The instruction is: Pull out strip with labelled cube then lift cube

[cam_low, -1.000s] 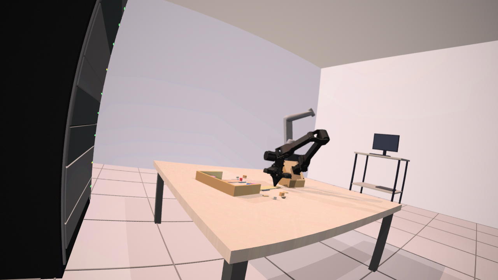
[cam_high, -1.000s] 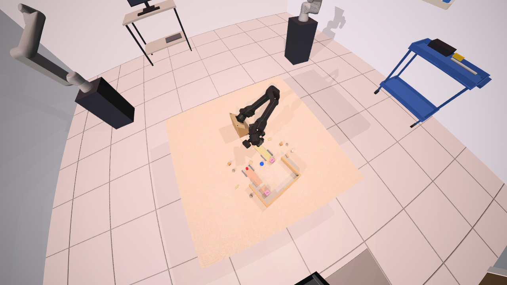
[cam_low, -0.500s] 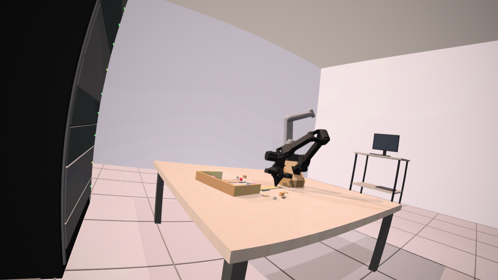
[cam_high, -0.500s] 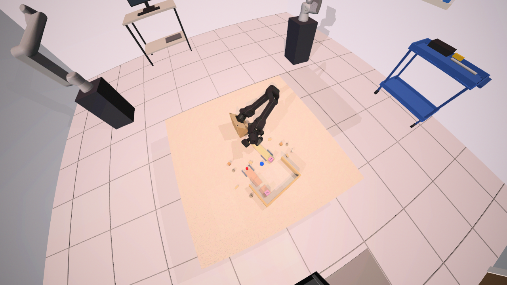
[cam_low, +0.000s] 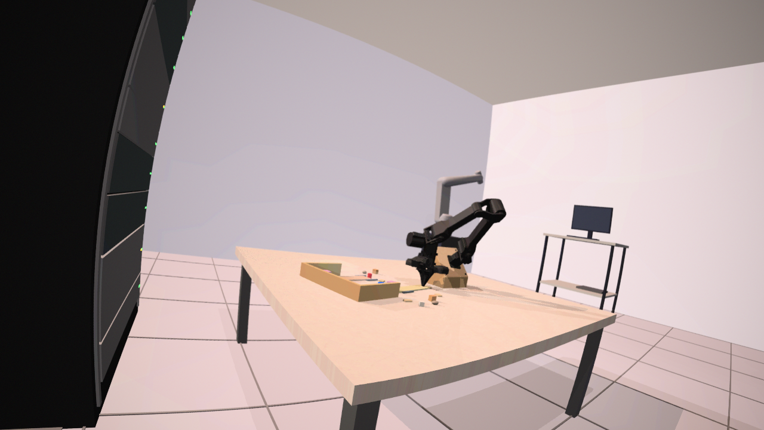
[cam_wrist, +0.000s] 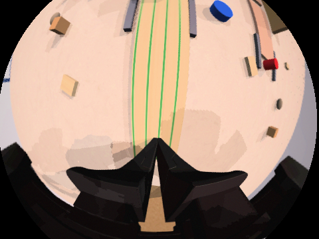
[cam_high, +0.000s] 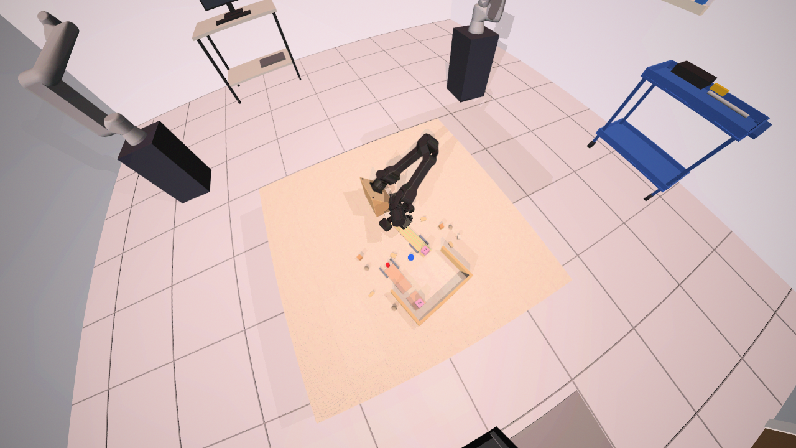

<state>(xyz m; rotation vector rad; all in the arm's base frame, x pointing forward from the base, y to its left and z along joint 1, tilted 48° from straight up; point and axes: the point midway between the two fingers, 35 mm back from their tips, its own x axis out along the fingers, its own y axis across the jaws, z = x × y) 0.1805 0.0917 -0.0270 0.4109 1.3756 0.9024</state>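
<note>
My gripper tip is now 19 cm short of the blue disc and 1 cm to the left of it. Also, from my gripper tip: red piece: 19 cm ahead, 13 cm to the right, 1 cm above.
</note>
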